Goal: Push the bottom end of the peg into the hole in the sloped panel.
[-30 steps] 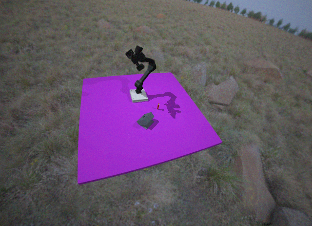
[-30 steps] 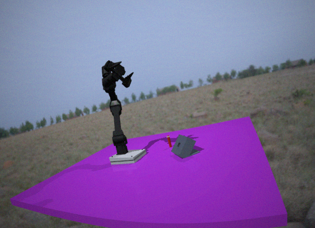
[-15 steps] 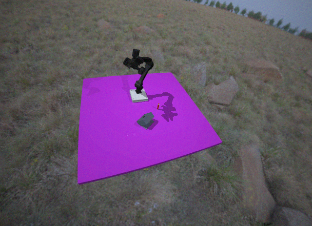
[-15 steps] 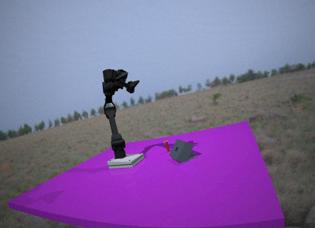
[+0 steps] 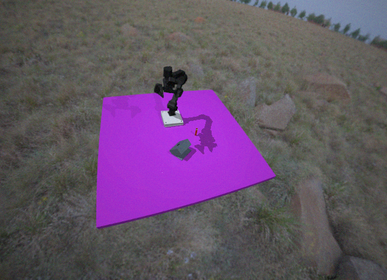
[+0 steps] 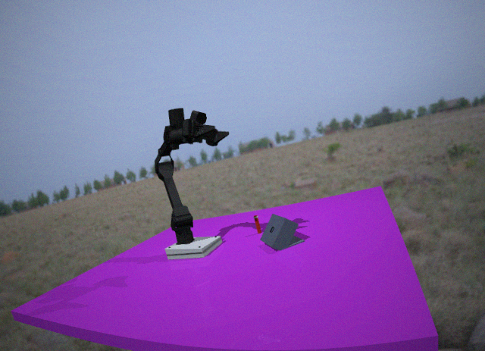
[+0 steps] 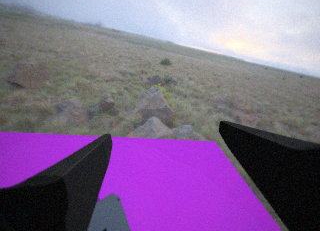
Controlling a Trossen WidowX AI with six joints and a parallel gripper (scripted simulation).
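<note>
My gripper tip is 380 mm above the red peg, 270 mm to the right of it and 30 mm past it. From my gripper tip the other things lie so: grey sloped panel 390 mm below, 90 mm ahead, 70 mm to the left.
</note>
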